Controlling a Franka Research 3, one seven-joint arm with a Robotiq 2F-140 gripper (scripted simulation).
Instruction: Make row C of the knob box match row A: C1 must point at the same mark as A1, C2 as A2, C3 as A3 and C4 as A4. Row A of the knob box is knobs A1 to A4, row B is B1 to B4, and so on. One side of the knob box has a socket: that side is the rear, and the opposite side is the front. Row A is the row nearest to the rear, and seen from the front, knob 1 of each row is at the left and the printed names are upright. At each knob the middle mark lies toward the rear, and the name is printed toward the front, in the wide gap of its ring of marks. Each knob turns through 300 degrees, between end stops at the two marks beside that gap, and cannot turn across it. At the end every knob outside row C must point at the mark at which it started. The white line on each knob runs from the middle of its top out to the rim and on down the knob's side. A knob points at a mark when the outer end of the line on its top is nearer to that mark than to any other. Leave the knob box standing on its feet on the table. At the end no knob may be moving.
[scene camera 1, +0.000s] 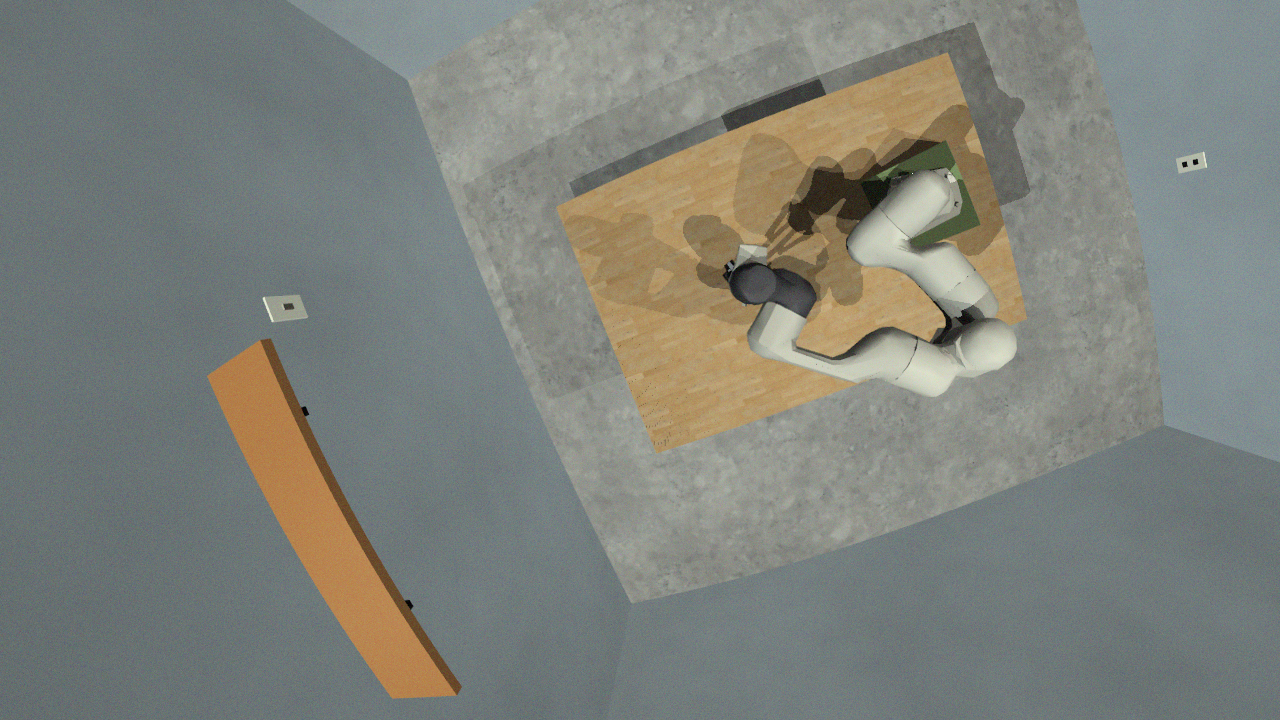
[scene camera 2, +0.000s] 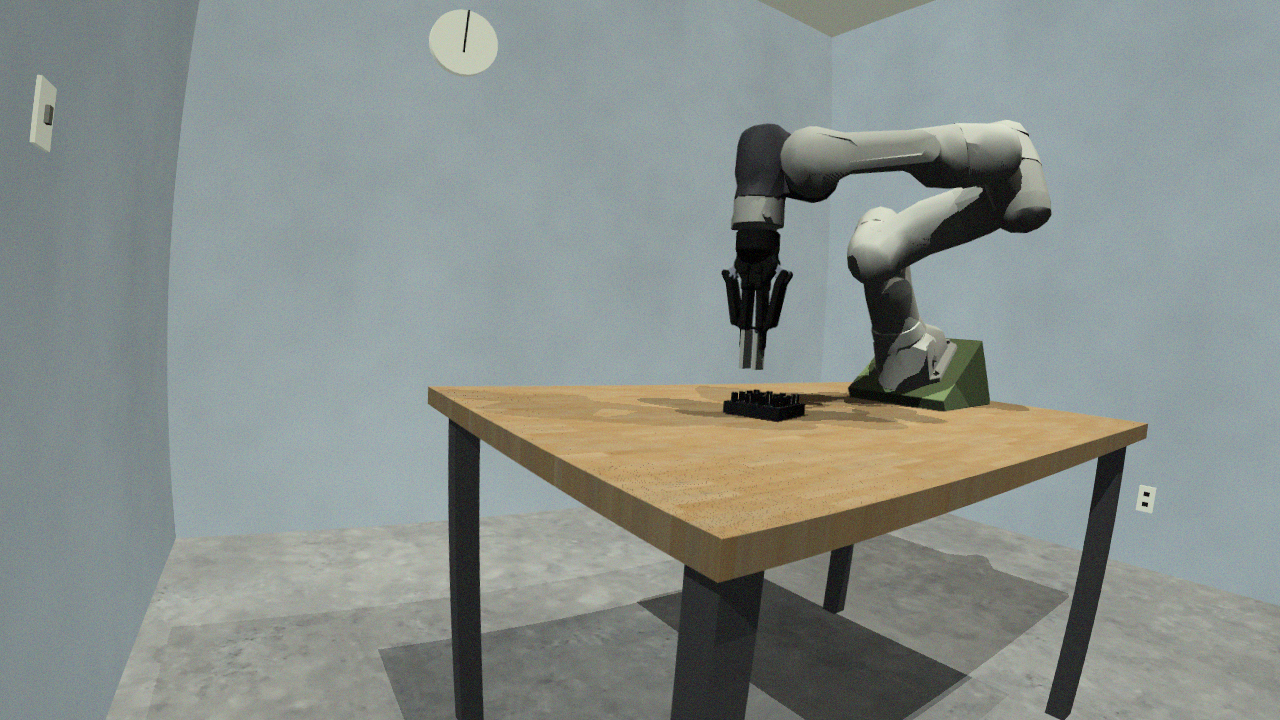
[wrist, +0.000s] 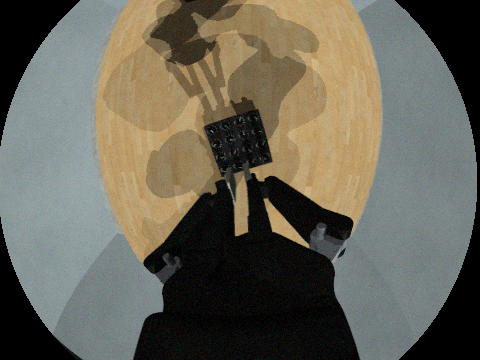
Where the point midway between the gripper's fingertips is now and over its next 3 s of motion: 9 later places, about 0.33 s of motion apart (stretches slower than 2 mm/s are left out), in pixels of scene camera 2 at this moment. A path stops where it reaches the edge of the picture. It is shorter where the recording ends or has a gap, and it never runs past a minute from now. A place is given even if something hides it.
My gripper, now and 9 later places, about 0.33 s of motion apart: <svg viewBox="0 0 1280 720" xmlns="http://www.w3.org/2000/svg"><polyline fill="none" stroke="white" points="751,368 751,374 750,381 750,386 749,390 749,390 748,390 748,394 748,398 748,397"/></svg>
